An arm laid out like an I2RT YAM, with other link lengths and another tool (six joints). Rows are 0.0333 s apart.
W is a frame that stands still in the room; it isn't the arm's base.
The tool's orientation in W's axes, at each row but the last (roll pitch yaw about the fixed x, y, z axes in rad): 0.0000, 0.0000, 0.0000; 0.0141, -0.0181, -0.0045; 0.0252, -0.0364, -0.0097; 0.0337, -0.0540, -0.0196; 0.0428, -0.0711, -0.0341
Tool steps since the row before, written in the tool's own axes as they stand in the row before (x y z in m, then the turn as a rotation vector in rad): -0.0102, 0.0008, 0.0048, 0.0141, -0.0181, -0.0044; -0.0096, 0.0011, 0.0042, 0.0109, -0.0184, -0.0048; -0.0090, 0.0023, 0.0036, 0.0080, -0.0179, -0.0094; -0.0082, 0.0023, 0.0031, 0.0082, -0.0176, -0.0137; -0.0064, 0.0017, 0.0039, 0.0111, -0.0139, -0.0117
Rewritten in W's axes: -0.0102, 0.0008, 0.0048, 0.0141, -0.0181, -0.0044; -0.0097, 0.0011, 0.0040, 0.0109, -0.0184, -0.0049; -0.0091, 0.0023, 0.0033, 0.0082, -0.0177, -0.0096; -0.0083, 0.0024, 0.0027, 0.0086, -0.0173, -0.0138; -0.0066, 0.0018, 0.0035, 0.0115, -0.0138, -0.0115
